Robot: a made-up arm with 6 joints.
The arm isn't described. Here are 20 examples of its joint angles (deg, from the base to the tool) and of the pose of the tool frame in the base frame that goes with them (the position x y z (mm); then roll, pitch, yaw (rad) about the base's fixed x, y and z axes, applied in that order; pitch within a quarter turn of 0, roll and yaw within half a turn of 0).
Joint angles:
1: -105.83 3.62 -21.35 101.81 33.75 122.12
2: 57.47 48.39 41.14 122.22 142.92 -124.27
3: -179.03 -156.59 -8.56 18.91 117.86 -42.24
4: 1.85 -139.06 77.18 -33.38 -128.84 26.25
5: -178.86 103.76 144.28 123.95 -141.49 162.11
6: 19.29 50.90 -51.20 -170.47 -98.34 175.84
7: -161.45 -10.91 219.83 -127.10 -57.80 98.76
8: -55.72 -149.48 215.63 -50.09 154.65 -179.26
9: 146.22 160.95 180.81 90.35 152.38 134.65
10: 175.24 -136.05 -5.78 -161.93 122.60 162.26
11: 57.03 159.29 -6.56 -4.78 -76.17 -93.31
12: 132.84 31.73 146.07 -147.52 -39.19 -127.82
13: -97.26 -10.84 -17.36 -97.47 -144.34 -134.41
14: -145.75 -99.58 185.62 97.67 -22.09 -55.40
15: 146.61 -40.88 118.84 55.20 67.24 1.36
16: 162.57 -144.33 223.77 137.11 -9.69 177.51
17: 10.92 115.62 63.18 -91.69 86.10 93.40
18: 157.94 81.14 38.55 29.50 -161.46 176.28
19: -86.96 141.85 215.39 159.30 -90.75 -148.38
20: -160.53 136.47 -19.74 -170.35 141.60 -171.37
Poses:
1: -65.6 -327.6 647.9 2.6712 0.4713 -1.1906
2: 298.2 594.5 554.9 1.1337 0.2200 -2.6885
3: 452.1 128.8 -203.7 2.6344 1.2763 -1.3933
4: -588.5 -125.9 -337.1 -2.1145 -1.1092 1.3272
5: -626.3 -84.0 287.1 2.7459 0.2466 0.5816
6: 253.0 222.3 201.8 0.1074 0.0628 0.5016
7: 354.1 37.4 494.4 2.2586 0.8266 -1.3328
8: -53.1 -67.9 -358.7 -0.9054 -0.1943 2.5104
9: -314.9 209.7 -114.0 2.2017 0.3085 -1.0977
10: 484.1 -162.4 20.6 0.5127 -0.1068 2.7926
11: 57.8 -145.3 -379.1 -1.3422 -1.0755 -2.3173
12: -224.8 83.7 853.8 1.9748 -0.5080 -1.2220
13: -4.1 -164.0 484.8 -2.4058 -0.1684 0.8176
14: 259.0 155.7 -166.9 -1.5932 1.0780 2.8321
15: 560.1 -281.7 524.7 2.1469 0.3678 -1.5294
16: 4.6 -99.8 -135.8 0.8160 -0.2640 2.7184
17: 509.0 102.1 -364.7 -0.9729 0.0719 -1.3620
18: -645.3 381.7 86.4 0.4800 -0.4532 -0.2100
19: 137.9 -338.1 28.0 2.4860 -0.2552 1.9978
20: -40.0 -148.0 -307.6 0.1736 -1.0685 -3.0198
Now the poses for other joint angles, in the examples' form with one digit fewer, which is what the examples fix.
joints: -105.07 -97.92 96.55 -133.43 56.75 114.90
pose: 290 737 100 -2.892 -0.433 2.041
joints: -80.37 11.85 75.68 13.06 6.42 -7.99
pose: -90 -216 899 -0.157 -1.222 -1.329
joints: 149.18 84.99 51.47 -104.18 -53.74 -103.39
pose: -584 312 -63 -2.297 0.163 -2.765
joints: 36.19 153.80 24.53 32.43 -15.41 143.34
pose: 146 -27 -559 0.200 0.649 -2.330
